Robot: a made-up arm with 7 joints.
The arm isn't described. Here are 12 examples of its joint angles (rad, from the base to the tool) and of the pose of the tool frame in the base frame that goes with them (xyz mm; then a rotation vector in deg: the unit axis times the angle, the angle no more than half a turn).
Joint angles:
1: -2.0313 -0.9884 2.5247 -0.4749 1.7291 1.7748 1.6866
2: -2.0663 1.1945 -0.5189 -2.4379 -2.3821 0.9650 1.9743
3: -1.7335 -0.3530 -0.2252 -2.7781 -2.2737 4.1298 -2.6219
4: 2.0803 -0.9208 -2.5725 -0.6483 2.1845 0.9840 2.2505
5: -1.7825 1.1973 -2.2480 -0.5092 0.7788 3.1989 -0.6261
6: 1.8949 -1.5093 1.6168 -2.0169 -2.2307 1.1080 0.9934
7: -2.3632 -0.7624 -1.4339 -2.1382 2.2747 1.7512 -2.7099
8: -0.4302 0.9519 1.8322 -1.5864 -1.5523 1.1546 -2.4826
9: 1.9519 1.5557 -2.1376 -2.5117 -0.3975 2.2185 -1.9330
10: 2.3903 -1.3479 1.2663 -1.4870 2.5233 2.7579 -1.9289
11: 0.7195 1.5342 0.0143 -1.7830 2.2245 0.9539 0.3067
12: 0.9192 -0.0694 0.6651 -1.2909 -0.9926 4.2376 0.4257
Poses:
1: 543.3 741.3 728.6 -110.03 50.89 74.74
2: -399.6 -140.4 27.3 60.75 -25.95 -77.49
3: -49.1 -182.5 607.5 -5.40 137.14 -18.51
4: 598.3 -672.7 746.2 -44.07 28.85 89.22
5: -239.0 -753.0 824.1 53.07 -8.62 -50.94
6: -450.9 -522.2 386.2 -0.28 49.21 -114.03
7: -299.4 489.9 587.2 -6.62 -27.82 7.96
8: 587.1 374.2 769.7 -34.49 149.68 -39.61
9: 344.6 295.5 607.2 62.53 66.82 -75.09
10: -3.5 -679.0 678.6 69.89 -42.87 16.02
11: 343.7 371.1 -222.5 -36.27 61.19 103.37
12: -70.3 338.4 1041.8 26.42 -54.25 -81.96
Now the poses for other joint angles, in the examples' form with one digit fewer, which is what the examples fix.
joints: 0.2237 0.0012 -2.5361 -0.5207 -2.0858 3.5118 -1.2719
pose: -103 -229 1178 32.7 45.8 -131.2
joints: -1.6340 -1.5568 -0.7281 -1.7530 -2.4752 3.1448 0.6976
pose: -264 415 777 13.8 -40.7 -11.2
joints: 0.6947 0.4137 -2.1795 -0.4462 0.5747 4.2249 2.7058
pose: 245 98 1144 -21.5 -40.9 -72.0
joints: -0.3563 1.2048 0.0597 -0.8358 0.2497 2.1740 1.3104
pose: 915 -332 344 -102.6 126.4 1.0
